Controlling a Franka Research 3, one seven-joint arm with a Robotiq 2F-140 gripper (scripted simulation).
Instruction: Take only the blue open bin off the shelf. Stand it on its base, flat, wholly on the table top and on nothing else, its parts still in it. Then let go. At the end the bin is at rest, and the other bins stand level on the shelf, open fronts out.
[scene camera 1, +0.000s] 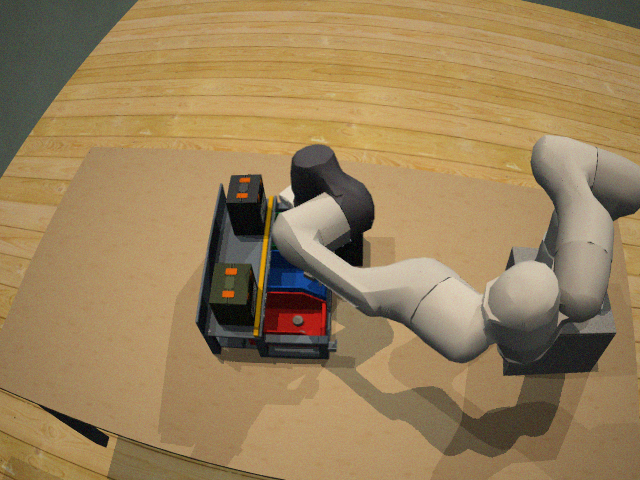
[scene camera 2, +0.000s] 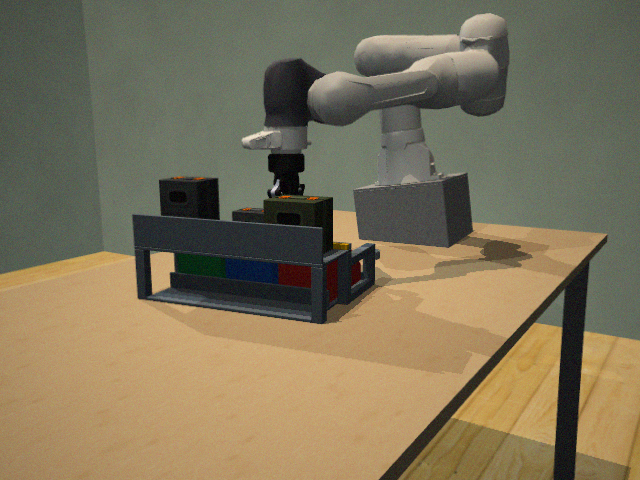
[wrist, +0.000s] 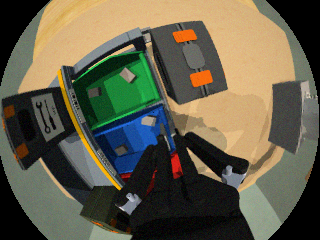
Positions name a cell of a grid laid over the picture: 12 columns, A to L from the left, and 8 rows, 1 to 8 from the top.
Scene:
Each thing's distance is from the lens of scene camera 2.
blue open bin (scene camera 2: E5): 1.17 m
red bin (scene camera 2: F5): 1.14 m
green bin (scene camera 2: D5): 1.25 m

